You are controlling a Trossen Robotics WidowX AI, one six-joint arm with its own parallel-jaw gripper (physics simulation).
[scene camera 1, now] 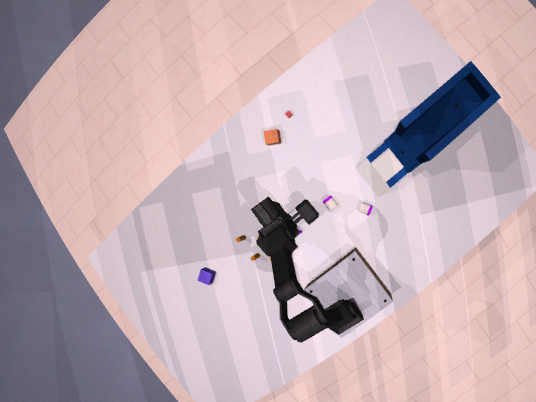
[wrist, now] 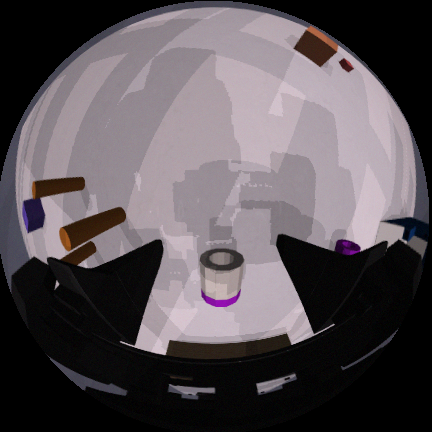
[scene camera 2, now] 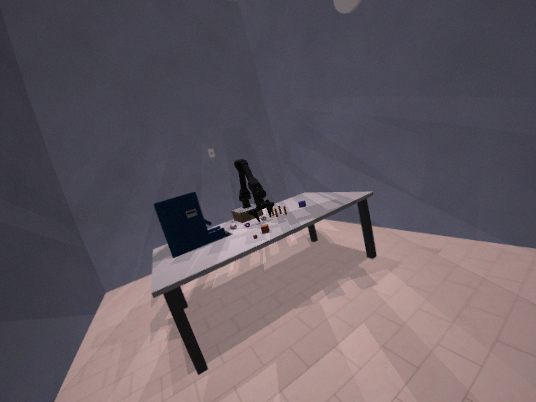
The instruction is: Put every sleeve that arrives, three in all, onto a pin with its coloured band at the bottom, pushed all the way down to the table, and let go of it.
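My gripper (wrist: pixel 220 243) (scene camera 2: pixel 264 218) is open, its fingers wide apart low over the table. A white sleeve with a purple band (wrist: pixel 221 282) (scene camera 1: pixel 299 232) lies on its side between the fingers, untouched, its plain open end facing away from the arm base. In scene camera 1 the arm hides most of it. A second sleeve (scene camera 1: pixel 331 203) (scene camera 2: pixel 247 225) (wrist: pixel 347 247) lies right of the gripper, and a third sleeve (scene camera 1: pixel 365 208) (scene camera 2: pixel 233 227) lies farther right. Several upright orange-brown pins, such as one pin (scene camera 1: pixel 241 238) (wrist: pixel 95 227) (scene camera 2: pixel 285 210), stand left of the gripper; the visible ones carry no sleeve.
A purple cube (scene camera 1: pixel 206 276) (scene camera 2: pixel 302 204) (wrist: pixel 34 215) stands beyond the pins. An orange block (scene camera 1: pixel 272 137) (scene camera 2: pixel 265 229) (wrist: pixel 317 47) and a small red cube (scene camera 1: pixel 289 114) (wrist: pixel 346 65) are across the table. A blue chute (scene camera 1: pixel 435 120) (scene camera 2: pixel 180 225) is at the right. A brown-sided platform (scene camera 1: pixel 372 275) (scene camera 2: pixel 242 216) is by the arm base.
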